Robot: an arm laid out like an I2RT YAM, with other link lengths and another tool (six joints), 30 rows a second.
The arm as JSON. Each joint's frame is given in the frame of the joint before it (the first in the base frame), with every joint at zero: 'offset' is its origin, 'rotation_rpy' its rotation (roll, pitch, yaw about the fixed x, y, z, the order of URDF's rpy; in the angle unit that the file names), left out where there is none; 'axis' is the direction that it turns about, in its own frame. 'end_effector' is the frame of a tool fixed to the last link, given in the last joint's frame.
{
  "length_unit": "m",
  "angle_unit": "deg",
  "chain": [
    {
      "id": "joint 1",
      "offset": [
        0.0,
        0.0,
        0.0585
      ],
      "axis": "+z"
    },
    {
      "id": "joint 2",
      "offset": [
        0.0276,
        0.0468,
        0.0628
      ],
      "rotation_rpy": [
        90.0,
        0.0,
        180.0
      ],
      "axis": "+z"
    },
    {
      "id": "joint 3",
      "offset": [
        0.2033,
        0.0,
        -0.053
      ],
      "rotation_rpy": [
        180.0,
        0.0,
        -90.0
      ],
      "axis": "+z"
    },
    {
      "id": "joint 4",
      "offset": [
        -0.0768,
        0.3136,
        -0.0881
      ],
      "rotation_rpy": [
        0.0,
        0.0,
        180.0
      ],
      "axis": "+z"
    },
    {
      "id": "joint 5",
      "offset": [
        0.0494,
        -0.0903,
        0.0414
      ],
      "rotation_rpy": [
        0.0,
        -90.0,
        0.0
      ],
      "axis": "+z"
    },
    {
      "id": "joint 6",
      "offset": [
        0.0,
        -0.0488,
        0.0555
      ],
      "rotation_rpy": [
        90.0,
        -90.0,
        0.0
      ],
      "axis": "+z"
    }
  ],
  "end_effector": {
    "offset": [
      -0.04,
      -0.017,
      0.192
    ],
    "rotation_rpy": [
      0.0,
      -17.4,
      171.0
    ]
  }
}
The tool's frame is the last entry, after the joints.
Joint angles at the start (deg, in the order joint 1, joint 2, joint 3, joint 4, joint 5, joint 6):
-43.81 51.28 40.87 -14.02 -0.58 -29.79
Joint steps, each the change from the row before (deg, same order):
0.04 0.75 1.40 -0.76 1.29 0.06
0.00 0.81 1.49 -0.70 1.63 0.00
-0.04 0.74 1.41 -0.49 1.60 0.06
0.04 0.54 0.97 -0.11 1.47 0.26
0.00 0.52 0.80 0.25 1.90 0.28
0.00 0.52 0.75 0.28 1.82 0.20
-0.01 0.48 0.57 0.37 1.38 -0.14
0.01 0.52 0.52 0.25 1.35 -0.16
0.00 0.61 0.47 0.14 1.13 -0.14
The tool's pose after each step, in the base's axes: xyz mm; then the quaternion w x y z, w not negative. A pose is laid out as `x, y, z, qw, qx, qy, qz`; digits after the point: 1 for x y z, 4 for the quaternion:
420.3, -343.6, 200.3, 0.3502, 0.8916, -0.0944, 0.2713
416.9, -349.9, 205.8, 0.3577, 0.8899, -0.1033, 0.2634
413.4, -356.4, 212.2, 0.3658, 0.8874, -0.1129, 0.2569
410.3, -361.8, 217.7, 0.3729, 0.8843, -0.1226, 0.2528
405.8, -368.8, 223.6, 0.3827, 0.8796, -0.1354, 0.2480
401.4, -375.3, 229.1, 0.3922, 0.8749, -0.1472, 0.2431
398.4, -380.3, 233.5, 0.4009, 0.8708, -0.1545, 0.2388
395.4, -384.9, 236.3, 0.4085, 0.8676, -0.1610, 0.2332
393.0, -388.9, 237.0, 0.4140, 0.8657, -0.1663, 0.2271

